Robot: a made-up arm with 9 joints. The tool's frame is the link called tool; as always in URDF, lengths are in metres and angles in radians. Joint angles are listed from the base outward.
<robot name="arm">
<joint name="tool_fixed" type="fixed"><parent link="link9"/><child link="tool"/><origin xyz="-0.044 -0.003 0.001" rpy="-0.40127 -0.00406 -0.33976"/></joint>
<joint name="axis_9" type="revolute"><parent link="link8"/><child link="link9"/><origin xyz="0.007 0.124 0.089" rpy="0 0 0"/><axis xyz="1 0 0"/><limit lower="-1.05" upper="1.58"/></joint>
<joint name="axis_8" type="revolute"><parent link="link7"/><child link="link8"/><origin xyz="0.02 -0.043 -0.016" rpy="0 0 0"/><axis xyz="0 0 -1"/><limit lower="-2.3" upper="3.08"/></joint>
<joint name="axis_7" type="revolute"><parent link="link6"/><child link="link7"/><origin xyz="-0.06 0.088 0.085" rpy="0 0 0"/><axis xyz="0 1 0"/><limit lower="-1.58" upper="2.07"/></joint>
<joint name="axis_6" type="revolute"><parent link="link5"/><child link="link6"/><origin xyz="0 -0.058 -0.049" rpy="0 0 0"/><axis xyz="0.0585 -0.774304 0.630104"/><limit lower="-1.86" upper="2.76"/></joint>
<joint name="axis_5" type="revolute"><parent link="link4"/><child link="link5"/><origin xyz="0.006 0.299 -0.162" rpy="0 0 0"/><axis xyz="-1 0 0"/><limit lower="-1.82" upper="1.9"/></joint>
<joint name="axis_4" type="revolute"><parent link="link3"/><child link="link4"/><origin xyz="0.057 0.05 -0.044" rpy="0 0 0"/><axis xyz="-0.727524 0.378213 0.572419"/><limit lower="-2.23" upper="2.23"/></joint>
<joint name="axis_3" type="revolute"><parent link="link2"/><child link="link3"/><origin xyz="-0.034 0.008 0.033" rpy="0 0 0"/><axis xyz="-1 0 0"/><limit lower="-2.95" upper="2.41"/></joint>
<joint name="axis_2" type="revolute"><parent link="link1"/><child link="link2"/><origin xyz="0.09 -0.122 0.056" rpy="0 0 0"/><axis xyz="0 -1 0"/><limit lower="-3.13" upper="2.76"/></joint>
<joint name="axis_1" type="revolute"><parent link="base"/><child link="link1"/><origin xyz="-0.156 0.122 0.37" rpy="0 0 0"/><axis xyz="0.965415 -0.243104 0.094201"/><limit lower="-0.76" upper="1.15"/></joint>
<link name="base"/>
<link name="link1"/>
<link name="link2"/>
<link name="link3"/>
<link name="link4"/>
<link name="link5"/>
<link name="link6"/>
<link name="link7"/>
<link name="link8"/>
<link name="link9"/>
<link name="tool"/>
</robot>
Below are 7 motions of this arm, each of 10 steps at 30 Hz.
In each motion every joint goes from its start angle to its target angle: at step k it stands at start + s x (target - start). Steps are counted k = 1, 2, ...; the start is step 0. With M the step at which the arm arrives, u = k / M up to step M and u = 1 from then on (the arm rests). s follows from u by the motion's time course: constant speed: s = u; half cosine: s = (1 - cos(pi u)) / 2; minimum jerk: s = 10 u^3 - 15 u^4 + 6 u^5.
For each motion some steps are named. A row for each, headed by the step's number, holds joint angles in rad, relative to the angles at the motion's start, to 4 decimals.
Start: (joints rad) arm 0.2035 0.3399 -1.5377 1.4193 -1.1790 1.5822 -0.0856 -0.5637 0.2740
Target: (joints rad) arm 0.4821 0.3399 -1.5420 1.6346 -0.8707 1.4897 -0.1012 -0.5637 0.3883
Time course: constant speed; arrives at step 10
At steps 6, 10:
6: 0.1672 0.0000 -0.0026 0.1292 0.1850 -0.0555 -0.0094 0.0000 0.0686
10: 0.2786 0.0000 -0.0043 0.2153 0.3083 -0.0925 -0.0156 0.0000 0.1143

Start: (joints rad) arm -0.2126 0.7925 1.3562 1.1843 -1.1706 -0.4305 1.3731 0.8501 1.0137
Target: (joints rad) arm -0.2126 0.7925 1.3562 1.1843 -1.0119 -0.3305 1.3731 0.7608 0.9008
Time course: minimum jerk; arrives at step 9
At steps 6, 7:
6: 0.0000 0.0000 0.0000 0.0000 0.1254 0.0790 0.0000 -0.0706 -0.0892
7: 0.0000 0.0000 0.0000 0.0000 0.1466 0.0924 0.0000 -0.0825 -0.1043

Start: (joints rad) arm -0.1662 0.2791 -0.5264 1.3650 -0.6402 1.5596 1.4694 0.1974 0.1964
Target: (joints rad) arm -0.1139 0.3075 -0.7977 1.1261 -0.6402 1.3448 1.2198 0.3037 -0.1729
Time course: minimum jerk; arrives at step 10
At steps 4, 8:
4: 0.0166 0.0090 -0.0861 -0.0758 0.0000 -0.0682 -0.0792 0.0337 -0.1172
8: 0.0493 0.0268 -0.2556 -0.2251 0.0000 -0.2024 -0.2351 0.1001 -0.3479

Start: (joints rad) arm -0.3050 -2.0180 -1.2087 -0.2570 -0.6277 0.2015 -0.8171 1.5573 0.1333
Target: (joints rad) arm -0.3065 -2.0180 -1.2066 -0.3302 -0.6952 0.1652 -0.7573 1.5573 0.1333
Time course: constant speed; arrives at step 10
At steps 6, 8, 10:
6: -0.0009 0.0000 0.0013 -0.0439 -0.0405 -0.0218 0.0359 0.0000 0.0000
8: -0.0012 0.0000 0.0017 -0.0586 -0.0540 -0.0290 0.0478 0.0000 0.0000
10: -0.0015 0.0000 0.0021 -0.0732 -0.0675 -0.0363 0.0598 0.0000 0.0000

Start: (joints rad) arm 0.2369 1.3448 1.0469 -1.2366 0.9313 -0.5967 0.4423 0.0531 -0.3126
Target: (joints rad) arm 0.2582 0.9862 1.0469 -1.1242 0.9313 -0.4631 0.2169 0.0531 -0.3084
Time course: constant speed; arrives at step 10
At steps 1, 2, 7, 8, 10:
1: 0.0021 -0.0359 0.0000 0.0112 0.0000 0.0134 -0.0225 0.0000 0.0004
2: 0.0043 -0.0717 0.0000 0.0225 0.0000 0.0267 -0.0451 0.0000 0.0008
7: 0.0149 -0.2510 0.0000 0.0787 0.0000 0.0935 -0.1578 0.0000 0.0029
8: 0.0170 -0.2869 0.0000 0.0899 0.0000 0.1069 -0.1803 0.0000 0.0034
10: 0.0213 -0.3586 0.0000 0.1124 0.0000 0.1336 -0.2254 0.0000 0.0042

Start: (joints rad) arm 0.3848 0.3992 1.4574 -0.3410 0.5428 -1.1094 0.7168 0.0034 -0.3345
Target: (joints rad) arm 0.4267 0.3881 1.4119 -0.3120 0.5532 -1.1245 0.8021 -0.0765 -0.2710
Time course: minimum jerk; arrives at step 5
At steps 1, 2, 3, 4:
1: 0.0024 -0.0006 -0.0026 0.0017 0.0006 -0.0009 0.0049 -0.0046 0.0037
2: 0.0133 -0.0035 -0.0144 0.0092 0.0033 -0.0048 0.0271 -0.0254 0.0202
3: 0.0286 -0.0076 -0.0311 0.0198 0.0071 -0.0103 0.0582 -0.0545 0.0433
4: 0.0395 -0.0105 -0.0429 0.0273 0.0098 -0.0142 0.0804 -0.0753 0.0598

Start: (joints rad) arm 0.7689 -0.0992 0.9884 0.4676 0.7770 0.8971 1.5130 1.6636 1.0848
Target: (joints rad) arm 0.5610 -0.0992 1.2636 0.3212 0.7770 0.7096 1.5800 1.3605 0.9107
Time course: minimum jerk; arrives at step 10
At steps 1, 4, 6, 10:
1: -0.0018 0.0000 0.0024 -0.0013 0.0000 -0.0016 0.0006 -0.0026 -0.0015
4: -0.0660 0.0000 0.0874 -0.0465 0.0000 -0.0595 0.0213 -0.0962 -0.0553
6: -0.1419 0.0000 0.1878 -0.0999 0.0000 -0.1280 0.0457 -0.2069 -0.1188
10: -0.2079 0.0000 0.2752 -0.1464 0.0000 -0.1875 0.0670 -0.3031 -0.1741

